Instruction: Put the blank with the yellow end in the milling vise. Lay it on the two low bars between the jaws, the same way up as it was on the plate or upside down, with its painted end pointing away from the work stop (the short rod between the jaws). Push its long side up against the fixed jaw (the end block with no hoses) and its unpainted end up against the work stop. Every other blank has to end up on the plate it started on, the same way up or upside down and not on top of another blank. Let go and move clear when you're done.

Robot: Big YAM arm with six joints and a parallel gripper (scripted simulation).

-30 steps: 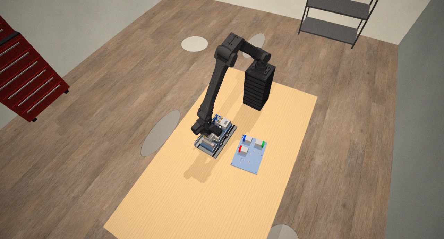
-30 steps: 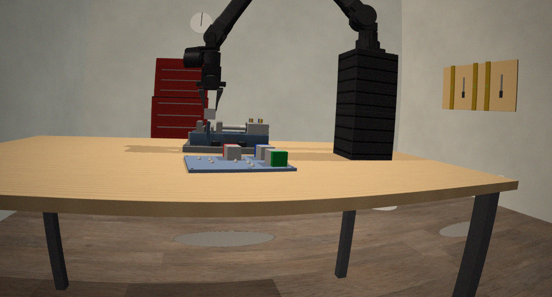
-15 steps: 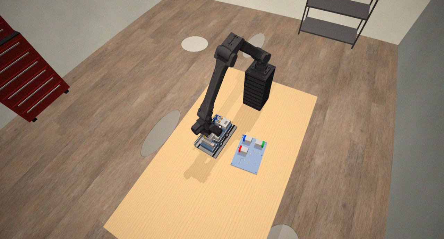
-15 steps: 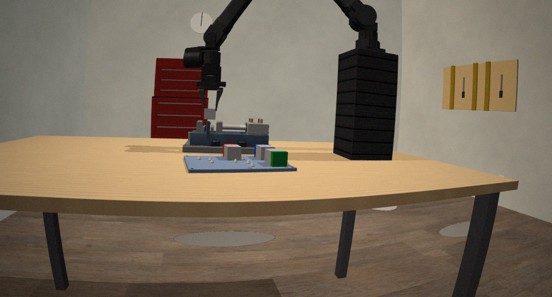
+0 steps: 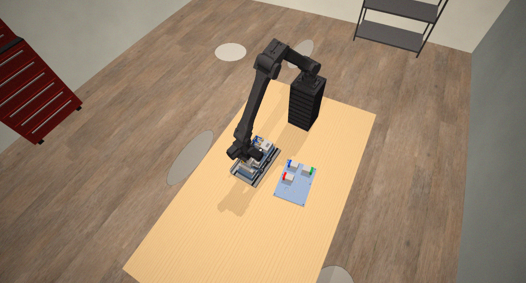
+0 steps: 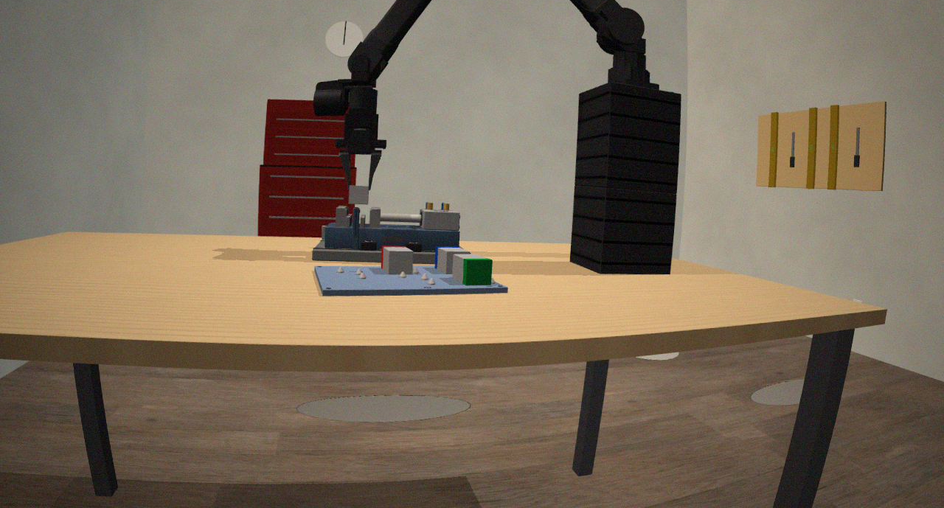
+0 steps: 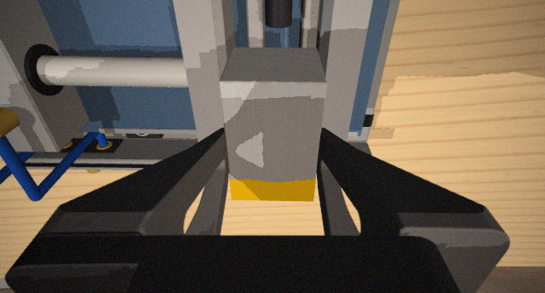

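My gripper is now 20 mm above the yellow-ended blank. The rest, counted from my hand: work stop rod (50 mm to the left, 50 mm below); then fixed jaw (60 mm below, 30 mm ahead, 10 mm to the left); then moving jaw (60 mm below, 30 mm behind, 10 mm to the left).
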